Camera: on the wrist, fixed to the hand. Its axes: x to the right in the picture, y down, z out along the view.
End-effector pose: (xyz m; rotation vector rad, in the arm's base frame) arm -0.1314 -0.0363 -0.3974 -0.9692 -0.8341 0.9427
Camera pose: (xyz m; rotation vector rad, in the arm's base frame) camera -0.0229 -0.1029 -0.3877 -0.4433 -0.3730 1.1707
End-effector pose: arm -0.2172 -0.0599 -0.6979 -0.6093 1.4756 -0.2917
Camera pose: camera -0.3199 -0.1172 -0.6483 0.0141 1.3417 -0.6968
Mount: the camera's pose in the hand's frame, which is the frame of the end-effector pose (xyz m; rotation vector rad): -0.0205 -0.0555 -0.1131 0.6765 0.0534 0.0962
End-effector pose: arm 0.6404 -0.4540 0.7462 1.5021 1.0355 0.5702
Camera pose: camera 0.5213 -0.4152 0.7215 2.1431 1.2757 0.3352
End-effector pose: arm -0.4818 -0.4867 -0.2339 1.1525 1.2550 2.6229
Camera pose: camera -0.5532 -0.5309 -0.3301 -0.9863 -1.8194 -1.8987
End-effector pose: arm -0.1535 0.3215 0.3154 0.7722 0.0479 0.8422
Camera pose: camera -0.1684 0.3518 0.1923 1.3934 0.3594 0.9469
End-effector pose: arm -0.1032 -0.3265 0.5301 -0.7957 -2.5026 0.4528
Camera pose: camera -0.0539 -0.3635 0.6419 -0.6323 -2.0481 1.2049
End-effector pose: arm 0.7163 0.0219 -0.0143 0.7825 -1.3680 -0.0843
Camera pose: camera 0.8335 0.0411 -0.0611 1.2634 -1.3883 0.4958
